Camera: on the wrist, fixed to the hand. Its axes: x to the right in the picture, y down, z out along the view.
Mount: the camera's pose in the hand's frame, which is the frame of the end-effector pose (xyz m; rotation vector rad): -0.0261 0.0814 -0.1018 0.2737 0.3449 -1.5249
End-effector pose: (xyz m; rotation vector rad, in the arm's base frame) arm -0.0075 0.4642 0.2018 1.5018 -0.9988 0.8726
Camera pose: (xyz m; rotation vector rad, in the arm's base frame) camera -0.0938 0.5629 0.2235 1.7036 0.6137 0.0869
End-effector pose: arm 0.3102 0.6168 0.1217 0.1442 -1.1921 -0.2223
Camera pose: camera 0.4036 0.7015 0.0796 1.2795 -0.5421 -1.2966
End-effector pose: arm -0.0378 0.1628 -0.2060 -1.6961 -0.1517 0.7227
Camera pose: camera -0.0268 0.0432 -0.2630 -0.9732 -0.9136 -0.6565
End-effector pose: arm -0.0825 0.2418 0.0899 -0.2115 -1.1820 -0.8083
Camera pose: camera 0.0426 0.2557 0.0473 1.1606 -0.9627 -1.8518
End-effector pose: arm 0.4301 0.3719 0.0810 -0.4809 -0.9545 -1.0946
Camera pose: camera 0.5416 0.3438 0.0142 0.8361 -1.0867 -2.2267
